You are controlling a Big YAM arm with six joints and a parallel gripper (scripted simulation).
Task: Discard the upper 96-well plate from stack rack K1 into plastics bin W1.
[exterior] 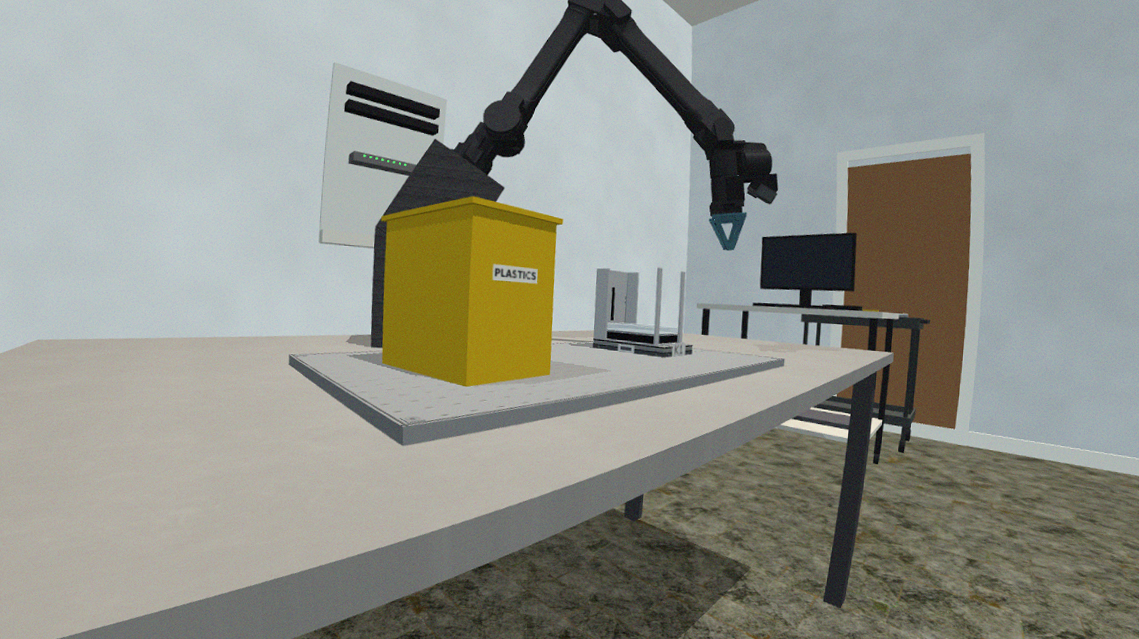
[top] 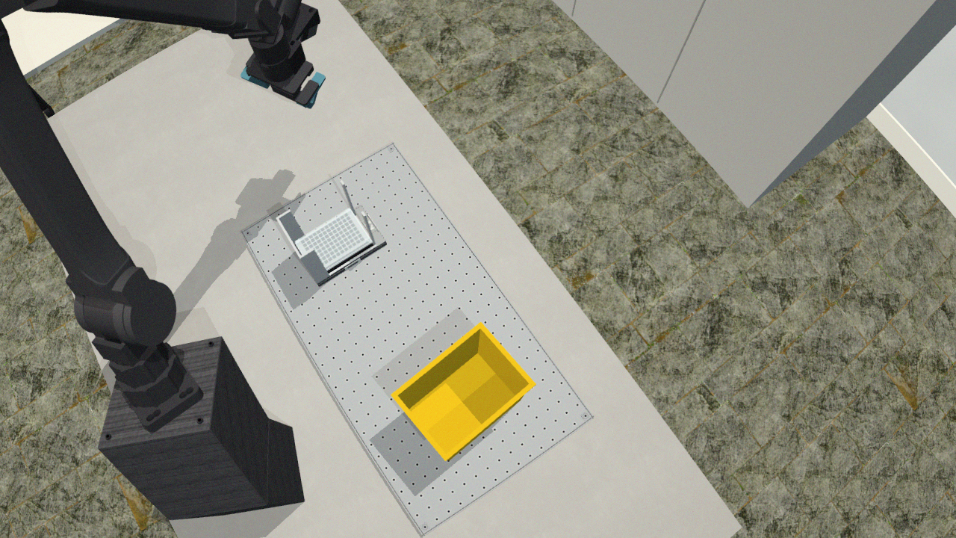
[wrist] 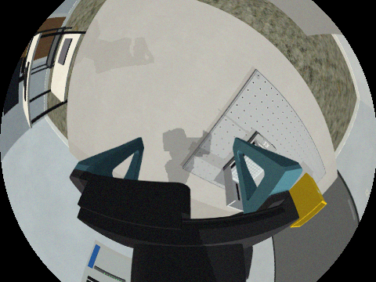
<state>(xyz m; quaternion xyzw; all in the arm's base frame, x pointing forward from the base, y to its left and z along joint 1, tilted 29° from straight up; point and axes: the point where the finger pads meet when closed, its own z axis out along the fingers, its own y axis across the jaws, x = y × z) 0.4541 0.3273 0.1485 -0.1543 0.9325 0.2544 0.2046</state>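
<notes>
My gripper is now 100 mm past the white 96-well plate, 210 mm to the left of it and 180 mm above it. Also, from my hand: yellow plastics bin W1: 120 mm behind, 600 mm to the right, 130 mm below; black plate: 100 mm behind, 210 mm to the right, 190 mm below.
</notes>
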